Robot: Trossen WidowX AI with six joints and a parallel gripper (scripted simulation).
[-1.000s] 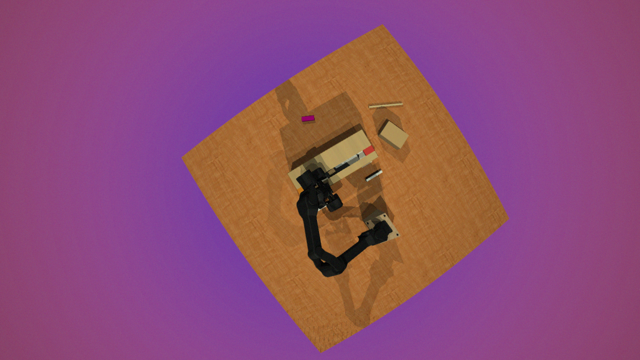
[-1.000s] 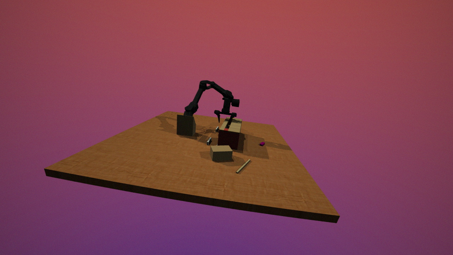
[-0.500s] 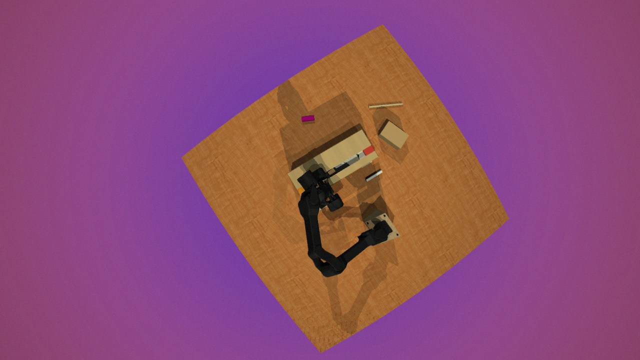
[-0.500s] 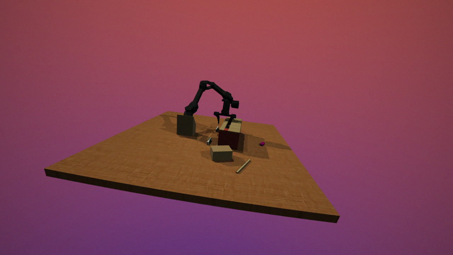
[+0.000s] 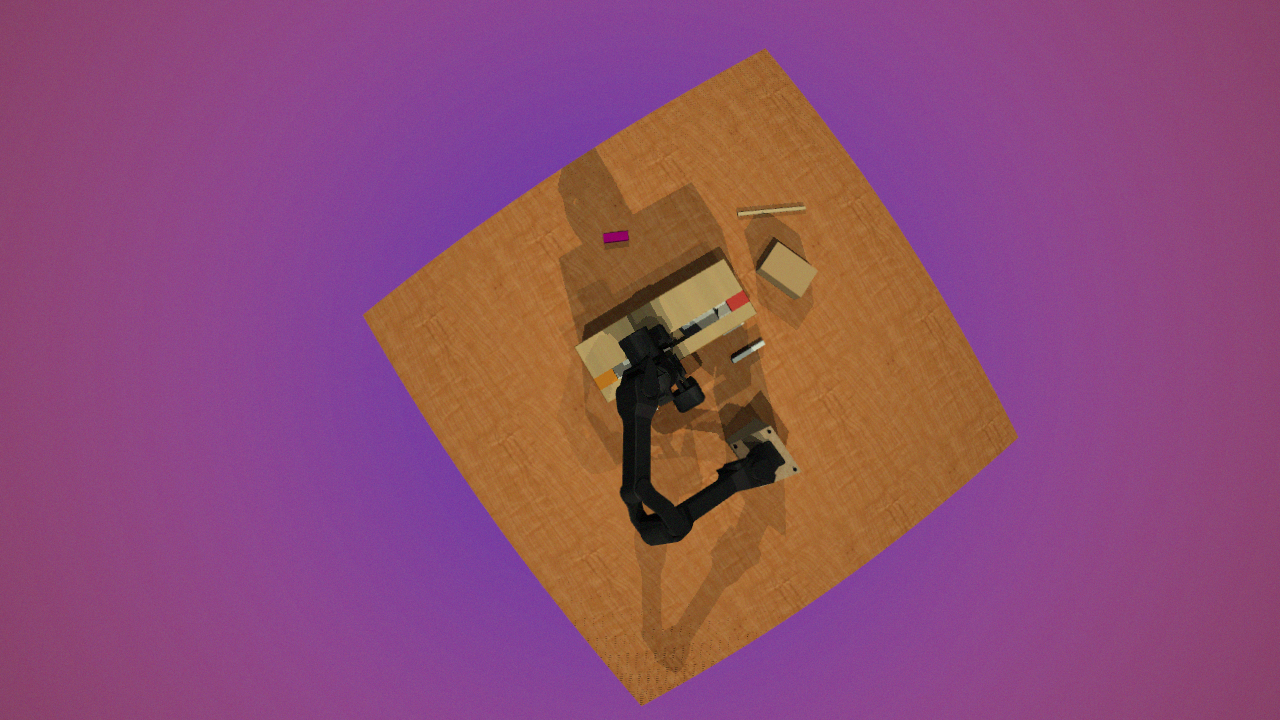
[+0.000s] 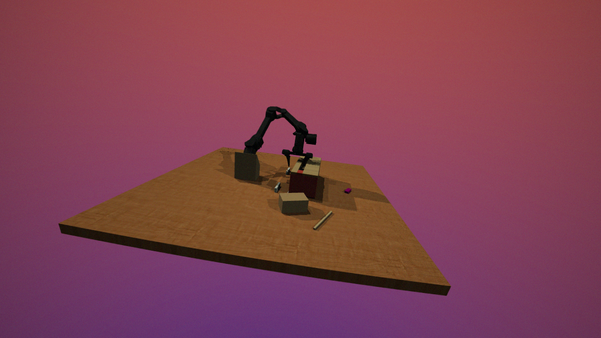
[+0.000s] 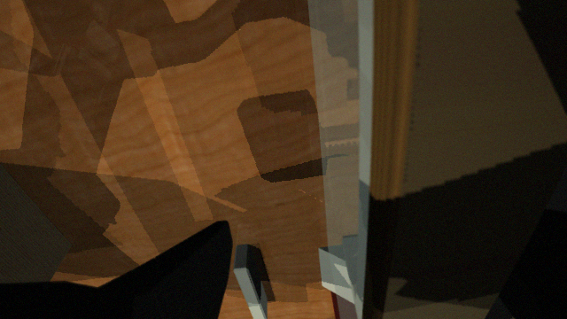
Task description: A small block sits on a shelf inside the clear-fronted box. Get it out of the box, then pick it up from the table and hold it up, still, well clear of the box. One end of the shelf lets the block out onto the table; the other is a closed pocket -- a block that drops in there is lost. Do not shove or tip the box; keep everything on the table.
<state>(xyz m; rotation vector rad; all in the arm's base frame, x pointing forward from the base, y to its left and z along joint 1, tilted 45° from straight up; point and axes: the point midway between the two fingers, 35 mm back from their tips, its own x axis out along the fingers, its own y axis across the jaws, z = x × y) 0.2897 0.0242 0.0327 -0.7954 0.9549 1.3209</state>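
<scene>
Now: gripper tip 50 mm short of the brownish block and 30 mm to the left of it. Round my gripper tip: box: 40 mm ahead, 10 mm to the right, 30 mm below.
</scene>
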